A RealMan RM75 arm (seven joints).
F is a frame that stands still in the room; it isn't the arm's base.
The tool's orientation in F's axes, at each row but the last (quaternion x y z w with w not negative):
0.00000 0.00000 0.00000 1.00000
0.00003 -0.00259 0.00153 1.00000
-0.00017 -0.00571 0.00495 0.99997
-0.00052 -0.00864 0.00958 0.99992
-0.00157 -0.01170 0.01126 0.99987
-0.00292 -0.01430 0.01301 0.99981
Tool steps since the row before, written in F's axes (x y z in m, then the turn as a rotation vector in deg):
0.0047 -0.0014 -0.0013 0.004 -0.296 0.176
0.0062 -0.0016 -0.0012 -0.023 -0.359 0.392
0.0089 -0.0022 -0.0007 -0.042 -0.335 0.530
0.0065 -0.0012 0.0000 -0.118 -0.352 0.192
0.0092 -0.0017 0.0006 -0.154 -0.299 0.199
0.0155 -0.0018 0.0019 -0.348 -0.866 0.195
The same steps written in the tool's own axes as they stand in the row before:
0.0047 -0.0014 -0.0013 0.004 -0.296 0.176
0.0062 -0.0016 -0.0012 -0.022 -0.359 0.392
0.0089 -0.0023 -0.0008 -0.039 -0.335 0.530
0.0065 -0.0013 -0.0001 -0.121 -0.350 0.194
0.0092 -0.0019 0.0004 -0.156 -0.296 0.202
0.0155 -0.0022 0.0014 -0.365 -0.858 0.200

